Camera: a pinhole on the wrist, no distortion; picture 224 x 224 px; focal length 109.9 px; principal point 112.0 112.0 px. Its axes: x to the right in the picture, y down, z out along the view. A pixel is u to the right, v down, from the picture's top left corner.
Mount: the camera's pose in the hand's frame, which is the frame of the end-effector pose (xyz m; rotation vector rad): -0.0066 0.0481 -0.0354 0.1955 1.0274 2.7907
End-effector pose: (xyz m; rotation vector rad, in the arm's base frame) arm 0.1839 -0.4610 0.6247 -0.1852 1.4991 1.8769
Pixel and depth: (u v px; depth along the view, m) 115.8 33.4 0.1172
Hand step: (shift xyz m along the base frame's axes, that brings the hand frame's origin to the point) -0.1266 -0.0055 0.1371
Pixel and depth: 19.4 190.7 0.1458
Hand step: -0.0750 0.1743 0.0054
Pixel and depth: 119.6 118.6 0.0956
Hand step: -0.0533 0.0310 0.0948
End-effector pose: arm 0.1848 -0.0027 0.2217 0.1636 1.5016 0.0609
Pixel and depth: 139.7 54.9 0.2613
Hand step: 0.0967 0.3167 0.0627
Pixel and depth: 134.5 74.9 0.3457
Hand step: 0.1759 0.3519 0.0651
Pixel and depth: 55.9 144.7 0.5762
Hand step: 0.5292 0.2396 -0.2981
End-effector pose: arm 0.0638 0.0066 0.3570 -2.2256 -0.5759 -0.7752
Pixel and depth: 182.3 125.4 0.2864
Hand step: 0.1183 -0.0216 -0.3289
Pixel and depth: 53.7 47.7 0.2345
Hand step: 0.3020 -0.1184 -0.0394
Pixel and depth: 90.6 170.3 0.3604
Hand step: 0.2743 0.2029 -0.1898
